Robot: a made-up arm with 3 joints. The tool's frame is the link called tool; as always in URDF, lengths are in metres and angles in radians. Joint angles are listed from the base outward.
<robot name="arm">
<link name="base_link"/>
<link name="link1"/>
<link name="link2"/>
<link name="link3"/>
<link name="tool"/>
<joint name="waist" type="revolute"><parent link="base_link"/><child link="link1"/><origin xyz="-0.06 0.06 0.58" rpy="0 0 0"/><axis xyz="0 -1 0"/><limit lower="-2.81" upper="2.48"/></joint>
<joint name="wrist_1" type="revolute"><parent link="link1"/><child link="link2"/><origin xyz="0.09 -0.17 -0.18" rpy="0 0 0"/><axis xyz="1 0 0"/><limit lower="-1.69" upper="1.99"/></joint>
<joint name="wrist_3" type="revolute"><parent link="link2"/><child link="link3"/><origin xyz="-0.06 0.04 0.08" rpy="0 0 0"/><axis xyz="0 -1 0"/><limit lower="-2.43" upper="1.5"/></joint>
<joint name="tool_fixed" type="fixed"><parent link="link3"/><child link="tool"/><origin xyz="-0.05 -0.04 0.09" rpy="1.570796 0 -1.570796"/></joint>
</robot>
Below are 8 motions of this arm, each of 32 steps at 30 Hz.
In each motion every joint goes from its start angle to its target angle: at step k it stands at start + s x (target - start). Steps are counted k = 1, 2, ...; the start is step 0. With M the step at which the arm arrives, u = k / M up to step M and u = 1 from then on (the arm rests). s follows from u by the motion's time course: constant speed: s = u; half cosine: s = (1 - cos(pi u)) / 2; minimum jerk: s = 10 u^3 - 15 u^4 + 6 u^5.
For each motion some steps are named. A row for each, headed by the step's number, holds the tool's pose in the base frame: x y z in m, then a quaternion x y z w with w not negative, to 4 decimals.
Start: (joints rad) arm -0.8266 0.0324 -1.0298
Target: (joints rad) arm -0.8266 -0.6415 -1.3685
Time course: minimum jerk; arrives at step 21
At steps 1, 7, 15, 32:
1: -0.0129 -0.1154 0.5127 -0.0920 0.1094 -0.7069 0.6927
7: -0.0122 -0.0920 0.5050 -0.1560 0.0945 -0.6716 0.7181
15: -0.0265 -0.0319 0.4684 -0.3563 0.0302 -0.5556 0.7506
32: -0.0325 -0.0220 0.4583 -0.4002 0.0120 -0.5289 0.7483

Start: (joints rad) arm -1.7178 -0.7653 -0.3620
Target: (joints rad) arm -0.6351 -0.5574 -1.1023
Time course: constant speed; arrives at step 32
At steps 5, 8, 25, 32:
5: -0.1034 0.0124 0.5521 -0.2117 0.0864 -0.3977 0.8886
8: -0.0972 0.0097 0.5410 -0.2205 0.0580 -0.4147 0.8809
25: -0.0413 -0.0117 0.5001 -0.2348 -0.0721 -0.5270 0.8136
32: -0.0130 -0.0226 0.4959 -0.2222 -0.1091 -0.5755 0.7794

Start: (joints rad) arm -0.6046 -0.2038 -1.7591
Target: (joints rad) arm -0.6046 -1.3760 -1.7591
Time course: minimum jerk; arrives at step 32
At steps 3, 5, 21, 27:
3: 0.0052 -0.0864 0.4496 -0.3448 0.1983 -0.6331 0.6641
5: 0.0048 -0.0835 0.4490 -0.3535 0.1887 -0.6302 0.6650
21: -0.0289 -0.0094 0.4002 -0.5970 -0.1331 -0.4770 0.6312
27: -0.0427 -0.0007 0.3803 -0.6439 -0.2160 -0.4202 0.6018

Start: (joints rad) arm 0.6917 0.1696 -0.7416
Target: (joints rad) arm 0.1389 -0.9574 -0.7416
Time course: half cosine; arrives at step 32
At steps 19, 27, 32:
19: -0.0002 -0.0147 0.5721 0.1851 -0.5624 -0.5203 0.6154
27: 0.0045 0.0301 0.5234 0.0178 -0.5945 -0.4615 0.6583
32: 0.0040 0.0373 0.5119 -0.0144 -0.5986 -0.4453 0.6657

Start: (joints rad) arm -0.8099 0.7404 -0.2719
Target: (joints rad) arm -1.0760 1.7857 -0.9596
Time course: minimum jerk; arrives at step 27
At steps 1, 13, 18, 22, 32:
1: -0.0899 -0.2316 0.5432 0.2858 -0.0330 -0.8622 0.4170
13: -0.1322 -0.2819 0.4784 0.2477 0.2216 -0.9106 0.2455
18: -0.1807 -0.2881 0.4341 0.2487 0.3809 -0.8837 0.1098
22: -0.2074 -0.2816 0.4157 0.2595 0.4499 -0.8536 0.0402
32: -0.2152 -0.2786 0.4110 0.2640 0.4683 -0.8430 0.0201

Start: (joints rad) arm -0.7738 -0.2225 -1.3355
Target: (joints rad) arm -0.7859 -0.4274 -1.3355
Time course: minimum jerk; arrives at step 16
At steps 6, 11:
6: -0.0099 -0.0688 0.4800 -0.2734 0.1014 -0.6270 0.7224
11: -0.0144 -0.0531 0.4758 -0.3076 0.0681 -0.6008 0.7347

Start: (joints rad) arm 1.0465 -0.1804 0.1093
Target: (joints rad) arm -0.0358 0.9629 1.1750
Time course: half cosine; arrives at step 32
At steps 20, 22, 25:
20: -0.0991 -0.1686 0.4673 -0.7631 0.5553 0.3279 0.0424
22: -0.1084 -0.1705 0.4581 -0.7478 0.5483 0.3650 0.0834
25: -0.1218 -0.1699 0.4486 -0.7168 0.5467 0.4110 0.1353

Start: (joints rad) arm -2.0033 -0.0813 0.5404
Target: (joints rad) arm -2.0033 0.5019 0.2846
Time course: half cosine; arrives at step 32
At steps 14, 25, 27, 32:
14: -0.0751 -0.1314 0.6458 -0.0211 -0.0246 -0.7542 0.6559
25: -0.0808 -0.1734 0.6395 -0.0967 -0.0147 -0.8315 0.5469
27: -0.0823 -0.1781 0.6391 -0.1043 -0.0130 -0.8393 0.5334
32: -0.0840 -0.1833 0.6387 -0.1122 -0.0110 -0.8475 0.5187

